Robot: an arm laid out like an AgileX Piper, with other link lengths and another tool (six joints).
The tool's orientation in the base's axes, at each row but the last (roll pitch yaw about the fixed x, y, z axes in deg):
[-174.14 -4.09 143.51]
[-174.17 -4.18 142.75]
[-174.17 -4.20 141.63]
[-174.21 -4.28 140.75]
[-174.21 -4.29 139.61]
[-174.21 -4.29 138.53]
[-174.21 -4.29 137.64]
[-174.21 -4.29 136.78]
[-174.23 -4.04 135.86]
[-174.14 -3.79 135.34]
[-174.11 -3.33 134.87]
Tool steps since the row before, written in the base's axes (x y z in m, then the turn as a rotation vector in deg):
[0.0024 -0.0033 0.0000 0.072 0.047 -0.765]
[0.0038 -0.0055 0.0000 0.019 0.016 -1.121]
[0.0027 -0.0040 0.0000 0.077 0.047 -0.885]
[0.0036 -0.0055 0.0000 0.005 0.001 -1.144]
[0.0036 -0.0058 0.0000 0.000 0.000 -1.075]
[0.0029 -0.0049 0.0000 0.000 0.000 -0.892]
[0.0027 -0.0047 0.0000 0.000 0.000 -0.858]
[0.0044 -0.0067 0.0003 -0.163 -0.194 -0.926]
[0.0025 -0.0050 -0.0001 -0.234 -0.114 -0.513]
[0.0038 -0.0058 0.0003 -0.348 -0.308 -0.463]
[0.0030 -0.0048 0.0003 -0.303 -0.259 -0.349]
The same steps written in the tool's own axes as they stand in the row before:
[-0.0039 -0.0012 -0.0002 -0.084 0.158 0.749]
[-0.0063 -0.0021 -0.0002 -0.087 0.138 1.109]
[-0.0046 -0.0015 -0.0002 -0.096 0.174 0.867]
[-0.0063 -0.0020 -0.0003 -0.089 0.119 1.134]
[-0.0065 -0.0021 -0.0003 -0.080 0.108 1.067]
[-0.0054 -0.0018 -0.0002 -0.067 0.090 0.885]
[-0.0051 -0.0017 -0.0002 -0.064 0.086 0.851]
[-0.0078 -0.0019 -0.0007 -0.083 -0.159 0.943]
[-0.0053 -0.0019 -0.0001 0.052 -0.191 0.540]
[-0.0067 -0.0015 -0.0006 0.000 -0.414 0.509]
[-0.0055 -0.0013 -0.0005 0.010 -0.359 0.389]

